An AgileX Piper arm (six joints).
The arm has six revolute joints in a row. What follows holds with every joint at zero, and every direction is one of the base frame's. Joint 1 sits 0.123 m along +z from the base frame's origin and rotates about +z. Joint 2 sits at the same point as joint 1 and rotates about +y. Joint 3 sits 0.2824 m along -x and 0.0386 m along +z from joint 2 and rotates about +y. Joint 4 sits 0.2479 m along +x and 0.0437 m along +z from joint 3 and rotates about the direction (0.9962, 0, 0.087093). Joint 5 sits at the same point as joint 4 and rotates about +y. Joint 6 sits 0.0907 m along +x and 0.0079 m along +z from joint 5 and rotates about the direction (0.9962, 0, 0.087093). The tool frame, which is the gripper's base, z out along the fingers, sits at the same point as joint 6; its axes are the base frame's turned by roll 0, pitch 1.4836 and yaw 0 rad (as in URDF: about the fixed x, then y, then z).
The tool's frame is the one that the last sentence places.
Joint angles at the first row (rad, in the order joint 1, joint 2, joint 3, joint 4, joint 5, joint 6):
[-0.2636 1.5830 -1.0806 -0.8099 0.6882 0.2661]
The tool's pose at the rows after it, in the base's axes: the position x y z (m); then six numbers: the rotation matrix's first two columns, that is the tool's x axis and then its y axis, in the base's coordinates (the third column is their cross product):
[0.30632, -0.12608, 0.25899, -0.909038, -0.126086, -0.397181, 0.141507, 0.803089, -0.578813]
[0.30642, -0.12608, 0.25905, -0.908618, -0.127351, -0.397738, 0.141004, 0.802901, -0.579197]
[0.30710, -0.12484, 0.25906, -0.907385, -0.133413, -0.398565, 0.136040, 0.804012, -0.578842]
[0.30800, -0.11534, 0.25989, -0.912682, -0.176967, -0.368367, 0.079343, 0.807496, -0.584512]
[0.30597, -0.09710, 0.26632, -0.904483, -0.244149, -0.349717, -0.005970, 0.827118, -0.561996]
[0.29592, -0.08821, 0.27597, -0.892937, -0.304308, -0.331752, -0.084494, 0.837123, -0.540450]
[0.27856, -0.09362, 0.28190, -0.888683, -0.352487, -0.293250, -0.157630, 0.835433, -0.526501]
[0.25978, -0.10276, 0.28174, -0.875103, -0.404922, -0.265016, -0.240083, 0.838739, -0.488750]
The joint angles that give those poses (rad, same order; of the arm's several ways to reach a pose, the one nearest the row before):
[-0.2636 1.5830 -1.0806 -0.8102 0.6882 0.2661]
[-0.2636 1.5830 -1.0806 -0.8110 0.6870 0.2661]
[-0.2600 1.5830 -1.0806 -0.8099 0.6842 0.2635]
[-0.2318 1.5763 -1.0806 -0.7837 0.7015 0.2072]
[-0.1886 1.5430 -1.0793 -0.6875 0.7175 0.0867]
[-0.1811 1.4903 -1.0702 -0.5792 0.7360 -0.0662]
[-0.2267 1.4339 -1.0454 -0.4759 0.7554 -0.2502]
[-0.3044 1.3843 -1.0089 -0.3273 0.7595 -0.4862]

